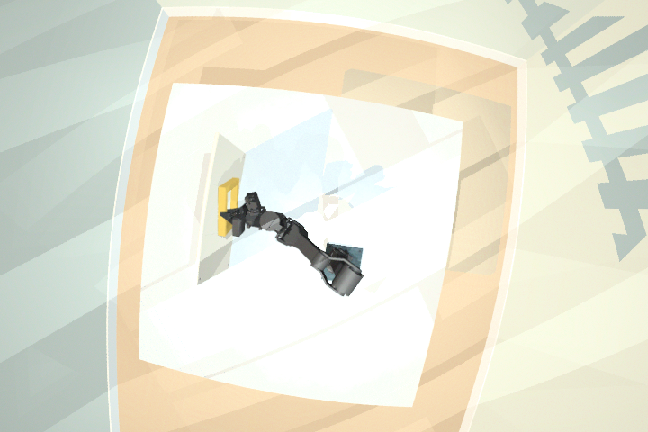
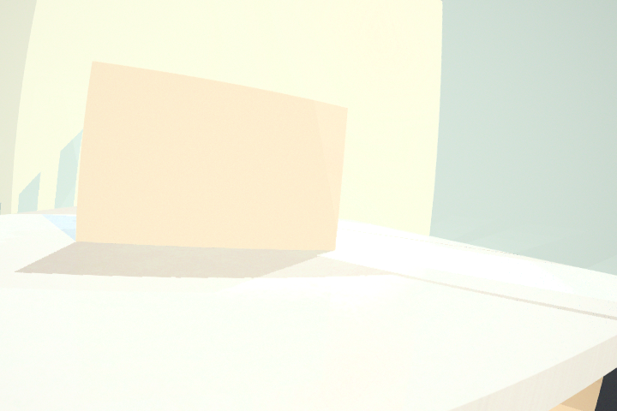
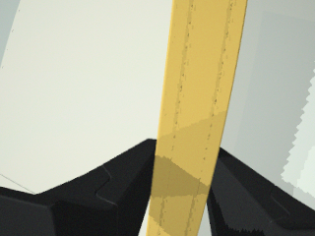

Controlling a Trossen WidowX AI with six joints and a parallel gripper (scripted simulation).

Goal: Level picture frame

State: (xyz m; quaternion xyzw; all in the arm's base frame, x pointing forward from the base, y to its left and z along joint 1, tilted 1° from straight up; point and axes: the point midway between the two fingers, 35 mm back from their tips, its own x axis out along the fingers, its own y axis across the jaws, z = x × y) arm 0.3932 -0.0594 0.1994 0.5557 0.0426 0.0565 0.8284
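Right now the picture frame is 5 cm below my gripper tip, 2 cm to the right of it and 1 cm ahead of it. The rest, counted from my gripper tip: grey wall panel: 6 cm below, 2 cm ahead.
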